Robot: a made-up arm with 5 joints. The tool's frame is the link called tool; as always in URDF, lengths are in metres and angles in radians. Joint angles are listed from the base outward. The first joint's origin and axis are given. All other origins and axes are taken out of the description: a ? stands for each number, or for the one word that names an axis. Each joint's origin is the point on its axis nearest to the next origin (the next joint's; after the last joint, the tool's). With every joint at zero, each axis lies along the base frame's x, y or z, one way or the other. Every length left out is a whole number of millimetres.
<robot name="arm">
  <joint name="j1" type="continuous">
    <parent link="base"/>
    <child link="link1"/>
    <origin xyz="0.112 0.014 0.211" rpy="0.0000 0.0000 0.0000"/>
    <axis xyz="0 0 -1"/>
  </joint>
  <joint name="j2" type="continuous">
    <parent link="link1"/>
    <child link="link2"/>
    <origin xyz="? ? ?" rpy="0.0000 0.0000 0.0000"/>
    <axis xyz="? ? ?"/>
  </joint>
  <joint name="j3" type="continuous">
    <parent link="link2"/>
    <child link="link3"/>
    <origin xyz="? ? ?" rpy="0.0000 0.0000 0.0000"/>
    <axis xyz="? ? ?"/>
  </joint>
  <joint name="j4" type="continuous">
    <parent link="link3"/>
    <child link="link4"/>
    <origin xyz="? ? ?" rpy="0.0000 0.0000 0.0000"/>
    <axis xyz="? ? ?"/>
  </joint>
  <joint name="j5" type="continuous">
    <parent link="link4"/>
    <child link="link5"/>
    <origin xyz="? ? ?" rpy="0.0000 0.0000 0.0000"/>
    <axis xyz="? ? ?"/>
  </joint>
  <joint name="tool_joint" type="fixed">
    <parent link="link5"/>
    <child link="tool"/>
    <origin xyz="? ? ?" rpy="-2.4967 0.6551 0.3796"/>
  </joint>
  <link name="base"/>
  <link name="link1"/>
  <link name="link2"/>
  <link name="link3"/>
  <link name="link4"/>
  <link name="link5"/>
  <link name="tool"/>
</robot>
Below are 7 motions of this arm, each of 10 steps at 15 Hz.
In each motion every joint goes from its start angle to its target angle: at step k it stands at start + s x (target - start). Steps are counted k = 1, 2, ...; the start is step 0. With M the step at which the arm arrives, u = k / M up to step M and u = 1 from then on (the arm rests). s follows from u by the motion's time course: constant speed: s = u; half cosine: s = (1 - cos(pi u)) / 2; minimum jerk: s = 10 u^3 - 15 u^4 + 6 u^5.
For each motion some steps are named. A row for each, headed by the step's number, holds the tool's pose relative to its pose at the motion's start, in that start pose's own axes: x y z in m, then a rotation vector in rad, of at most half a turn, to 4 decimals.
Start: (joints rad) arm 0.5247 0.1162 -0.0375 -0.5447 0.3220
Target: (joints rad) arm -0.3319 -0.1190 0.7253 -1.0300 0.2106
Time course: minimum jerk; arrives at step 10
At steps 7, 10:
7: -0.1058 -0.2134 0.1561 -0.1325 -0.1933 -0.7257
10: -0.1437 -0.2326 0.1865 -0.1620 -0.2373 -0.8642

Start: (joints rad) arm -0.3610 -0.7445 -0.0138 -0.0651 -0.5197
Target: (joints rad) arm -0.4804 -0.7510 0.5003 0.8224 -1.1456
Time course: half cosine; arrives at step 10
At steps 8, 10:
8: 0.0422 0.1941 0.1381 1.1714 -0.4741 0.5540
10: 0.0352 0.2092 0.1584 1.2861 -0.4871 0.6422

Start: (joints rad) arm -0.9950 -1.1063 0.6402 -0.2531 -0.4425
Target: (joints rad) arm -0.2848 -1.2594 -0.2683 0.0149 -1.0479
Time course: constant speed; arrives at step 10
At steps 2, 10:
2: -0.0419 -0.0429 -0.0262 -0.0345 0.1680 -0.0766
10: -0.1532 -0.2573 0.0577 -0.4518 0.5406 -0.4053

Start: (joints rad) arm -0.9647 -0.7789 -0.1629 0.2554 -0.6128
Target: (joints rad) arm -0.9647 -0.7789 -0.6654 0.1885 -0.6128
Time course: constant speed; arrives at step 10
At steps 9, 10:
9: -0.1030 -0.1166 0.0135 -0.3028 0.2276 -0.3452
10: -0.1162 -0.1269 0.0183 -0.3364 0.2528 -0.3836

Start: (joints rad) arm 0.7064 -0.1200 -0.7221 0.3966 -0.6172
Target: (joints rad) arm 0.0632 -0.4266 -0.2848 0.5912 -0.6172
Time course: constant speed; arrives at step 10
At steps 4, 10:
4: 0.0306 -0.0192 0.0648 0.0689 -0.2756 -0.0484
10: 0.0394 -0.0438 0.1709 0.1160 -0.7024 -0.0947

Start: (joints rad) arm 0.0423 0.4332 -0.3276 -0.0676 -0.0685
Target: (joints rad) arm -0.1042 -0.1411 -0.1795 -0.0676 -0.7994
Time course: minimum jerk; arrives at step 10
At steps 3, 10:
3: -0.0330 -0.0249 -0.0034 0.0485 0.0371 -0.1259
10: -0.2117 -0.1103 0.0194 0.2564 0.1076 -0.8295

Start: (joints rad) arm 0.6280 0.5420 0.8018 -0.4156 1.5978
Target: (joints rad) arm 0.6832 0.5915 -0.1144 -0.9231 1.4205
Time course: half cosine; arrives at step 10
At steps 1, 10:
1: -0.0005 0.0074 -0.0042 0.0249 0.0143 0.0183
10: -0.1304 0.2815 -0.0348 0.9507 0.6725 0.7525

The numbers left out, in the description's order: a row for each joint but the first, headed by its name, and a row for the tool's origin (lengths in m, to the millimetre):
j2: xyz 0.048 -0.021 0.000, axis 0 1 0
j3: xyz 0.038 0.000 0.222, axis 0 1 0
j4: xyz 0.211 0.000 0.005, axis 0 1 0
j5: xyz 0.115 0.000 0.010, axis -1 0 0
tool: xyz 0.000 0.018 0.023

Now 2 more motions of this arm.
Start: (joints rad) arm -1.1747 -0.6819 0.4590 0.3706 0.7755
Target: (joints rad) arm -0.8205 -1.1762 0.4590 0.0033 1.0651
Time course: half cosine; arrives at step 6
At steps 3, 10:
3: -0.0838 0.0484 0.0255 0.1104 0.3492 0.3262
10: -0.1694 0.0605 0.0736 0.2027 0.6527 0.7279

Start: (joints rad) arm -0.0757 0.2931 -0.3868 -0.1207 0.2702
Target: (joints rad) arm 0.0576 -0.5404 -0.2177 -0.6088 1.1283
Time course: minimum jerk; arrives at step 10
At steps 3, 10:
3: -0.0620 -0.0049 -0.0220 -0.1075 0.1953 0.0864
10: -0.3809 -0.0334 0.0014 -0.3649 1.1840 0.7951

